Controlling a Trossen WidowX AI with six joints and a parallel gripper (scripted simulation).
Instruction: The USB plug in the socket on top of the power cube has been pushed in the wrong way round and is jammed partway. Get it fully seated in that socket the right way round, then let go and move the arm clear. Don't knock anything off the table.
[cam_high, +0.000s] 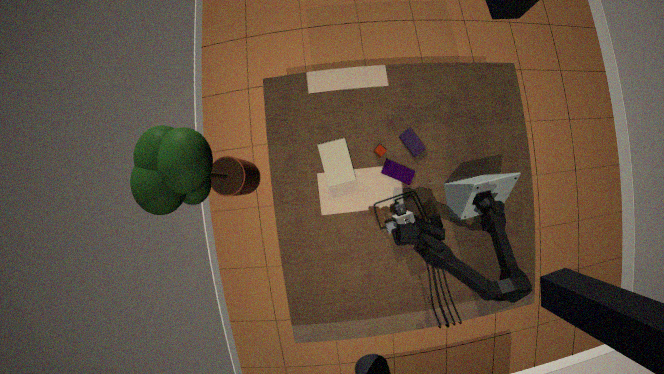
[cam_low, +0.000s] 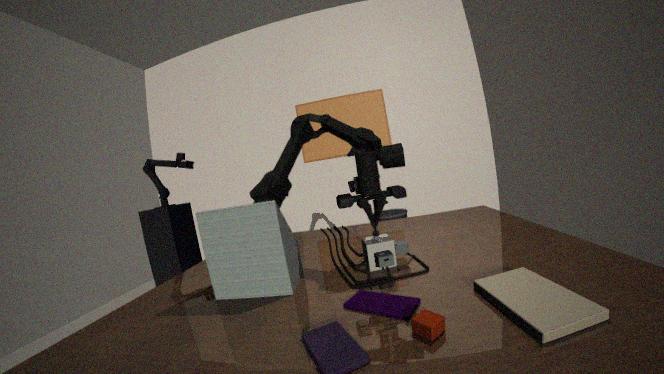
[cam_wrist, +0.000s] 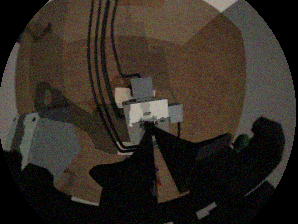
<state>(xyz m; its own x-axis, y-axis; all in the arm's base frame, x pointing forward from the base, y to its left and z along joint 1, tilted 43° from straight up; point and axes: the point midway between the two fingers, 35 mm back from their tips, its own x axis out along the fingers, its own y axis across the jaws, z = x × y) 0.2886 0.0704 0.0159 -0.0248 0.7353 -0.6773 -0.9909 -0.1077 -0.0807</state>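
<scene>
My gripper tip is 2 cm above the dark USB plug. From my gripper tip the other things lie so: orange block (4 cm ahead, 33 cm to the right, 10 cm below); cream book (24 cm ahead, 32 cm to the right, 10 cm below).
</scene>
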